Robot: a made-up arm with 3 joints. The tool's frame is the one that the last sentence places.
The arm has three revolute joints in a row. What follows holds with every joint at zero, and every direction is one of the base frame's.
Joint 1 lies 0.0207 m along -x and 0.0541 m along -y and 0.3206 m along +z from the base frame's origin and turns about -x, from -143.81 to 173.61 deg.
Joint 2 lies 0.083 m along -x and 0.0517 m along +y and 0.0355 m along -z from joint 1 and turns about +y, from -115.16 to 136.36 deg.
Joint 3 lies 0.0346 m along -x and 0.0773 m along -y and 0.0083 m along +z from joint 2 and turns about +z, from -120.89 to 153.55 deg.
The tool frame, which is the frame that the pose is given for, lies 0.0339 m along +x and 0.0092 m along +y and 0.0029 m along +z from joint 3; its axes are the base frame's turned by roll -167.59, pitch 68.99 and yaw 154.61 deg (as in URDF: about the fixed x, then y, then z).
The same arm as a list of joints. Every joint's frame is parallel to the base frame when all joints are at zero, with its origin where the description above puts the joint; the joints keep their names.
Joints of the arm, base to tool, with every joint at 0 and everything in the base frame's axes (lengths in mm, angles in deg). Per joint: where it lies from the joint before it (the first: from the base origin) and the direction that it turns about. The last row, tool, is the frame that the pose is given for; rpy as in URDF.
joint 1: axis -1 0 0 xyz -20.7 -54.1 320.6
joint 2: axis 0 1 0 xyz -83.0 51.7 -35.5
joint 3: axis 0 0 1 xyz -34.6 -77.3 8.3
tool: xyz 33.9 9.2 2.9 rpy -167.59 68.99 154.61
Joint limits (deg, base to tool): -143.81..173.61 -115.16..136.36 -120.89..153.55

